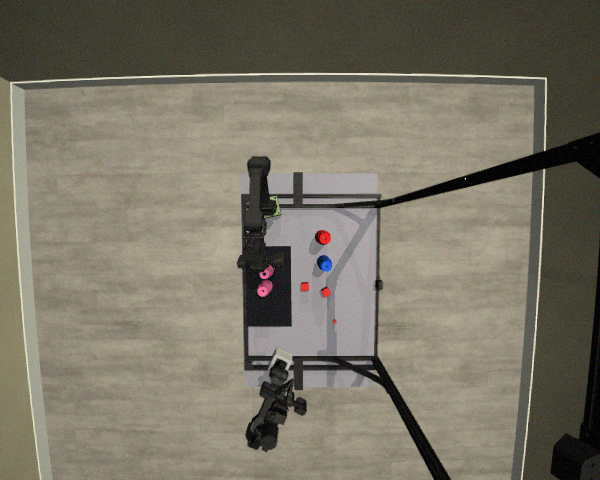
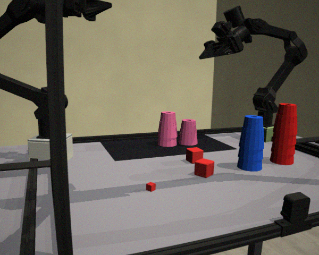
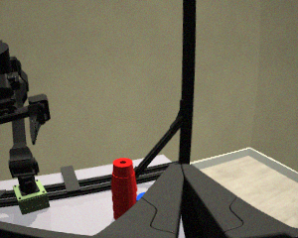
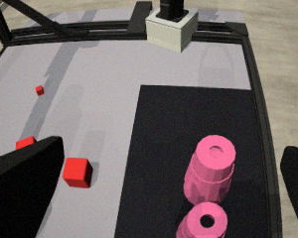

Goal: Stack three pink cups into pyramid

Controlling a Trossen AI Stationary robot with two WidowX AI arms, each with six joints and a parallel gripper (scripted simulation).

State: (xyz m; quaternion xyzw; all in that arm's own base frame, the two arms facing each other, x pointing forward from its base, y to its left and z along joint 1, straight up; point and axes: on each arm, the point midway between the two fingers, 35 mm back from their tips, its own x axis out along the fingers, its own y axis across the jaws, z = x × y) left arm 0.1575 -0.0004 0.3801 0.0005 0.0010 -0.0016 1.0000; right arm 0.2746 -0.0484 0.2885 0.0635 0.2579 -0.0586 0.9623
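My left gripper is now 460 mm above the black mat, 280 mm to the left of it and 120 mm short of it. Also, from my left hand: red cube (450 mm below, 240 mm behind, 60 mm to the right).
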